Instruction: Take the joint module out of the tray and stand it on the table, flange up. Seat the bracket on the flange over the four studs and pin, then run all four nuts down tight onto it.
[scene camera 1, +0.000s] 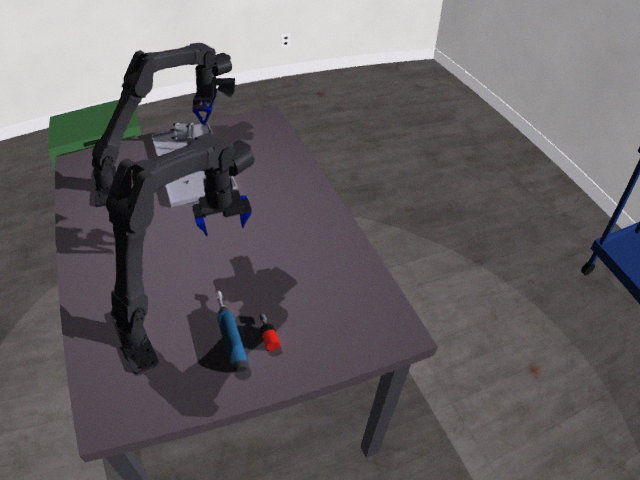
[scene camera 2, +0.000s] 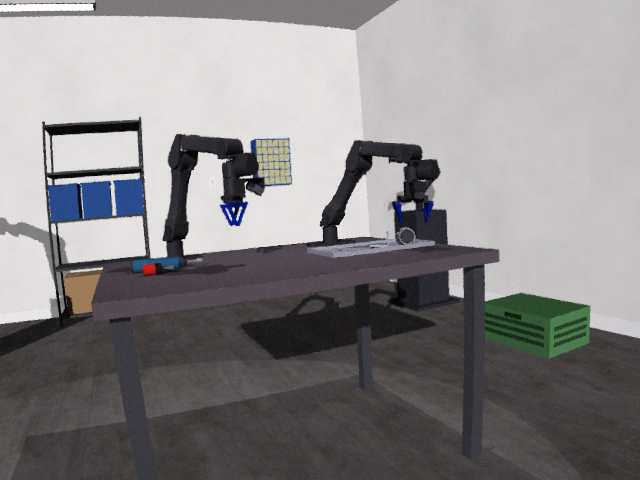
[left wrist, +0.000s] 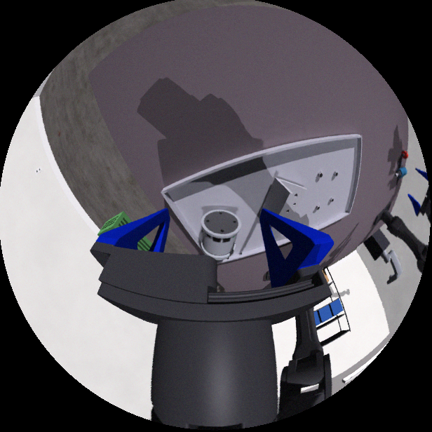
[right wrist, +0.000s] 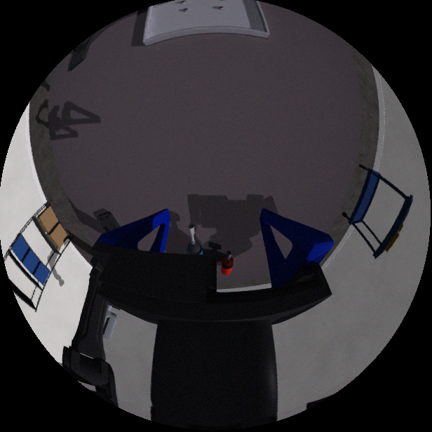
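Note:
The joint module (scene camera 1: 183, 130) (scene camera 2: 405, 236) (left wrist: 219, 240) lies on its side at one end of the pale tray (scene camera 1: 180, 195) (scene camera 2: 330, 253) (left wrist: 310, 160) (right wrist: 205, 34), a round end facing scene camera 2. The grey bracket (left wrist: 276, 196) is in the tray's middle, one plate raised. Several small nuts (left wrist: 320, 175) (right wrist: 183, 9) sit at the tray's other end. My left gripper (scene camera 1: 204, 122) (scene camera 2: 413, 222) (left wrist: 214, 213) is open and empty above the module's end of the tray. My right gripper (scene camera 1: 225, 230) (scene camera 2: 234, 224) (right wrist: 214, 213) is open and empty, high above the table beside the tray.
A blue driver tool (scene camera 1: 232, 338) (scene camera 2: 156, 264) (left wrist: 402, 172) and a short red tool (scene camera 1: 270, 338) (scene camera 2: 149, 269) (right wrist: 227, 266) lie on the table (scene camera 1: 310, 289) (scene camera 2: 279, 284), far from the tray. A green crate (scene camera 2: 547, 325) stands on the floor beyond the tray's end.

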